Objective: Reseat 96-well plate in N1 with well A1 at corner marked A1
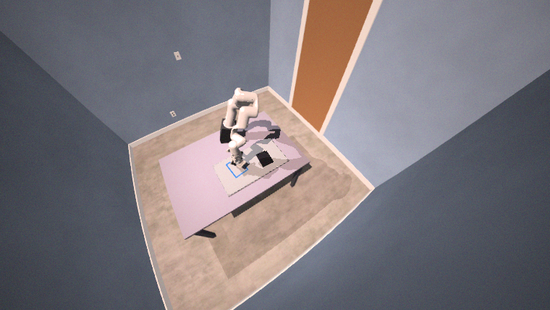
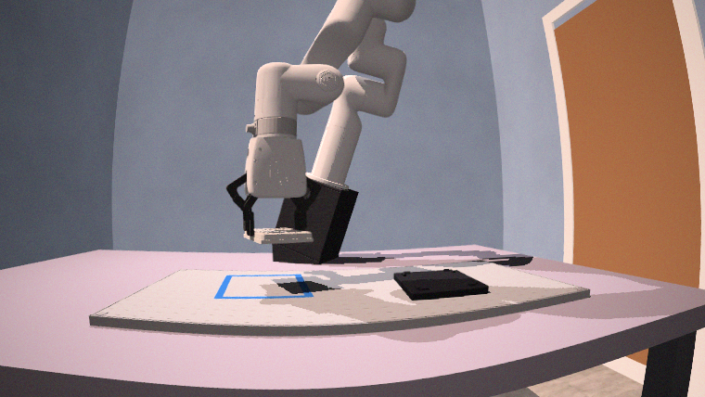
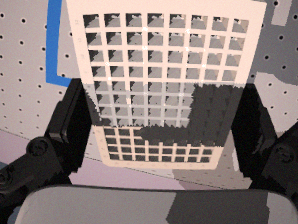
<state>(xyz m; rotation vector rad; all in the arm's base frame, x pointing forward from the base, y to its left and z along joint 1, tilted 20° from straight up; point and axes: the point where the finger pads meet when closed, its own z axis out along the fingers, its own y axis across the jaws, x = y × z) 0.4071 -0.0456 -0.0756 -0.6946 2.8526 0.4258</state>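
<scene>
Right now my hand is 3 cm short of the black plate nest N1, 27 cm to the right of it and 9 cm above it. Round my hand: white 96-well plate (1 cm below).
</scene>
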